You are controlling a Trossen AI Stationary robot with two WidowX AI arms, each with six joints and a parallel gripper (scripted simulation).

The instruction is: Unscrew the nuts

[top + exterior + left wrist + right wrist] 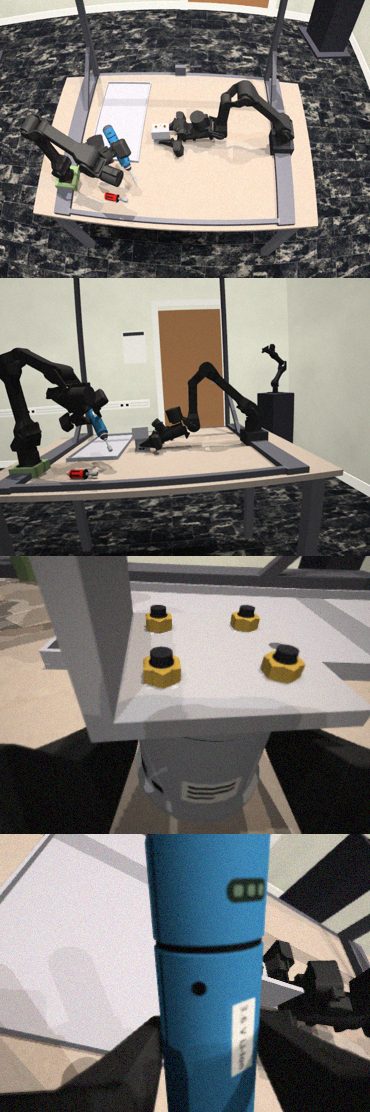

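Now: left hand 10 mm past the joint module and 30 mm to the left of it. From my left hand the other things lie so: shallow tray 140 mm behind, 190 mm to the right, 30 mm below; then grey bracket 10 mm behind, 30 mm to the right, 40 mm above; then nut 20 mm behind, 10 mm to the right, 30 mm above.
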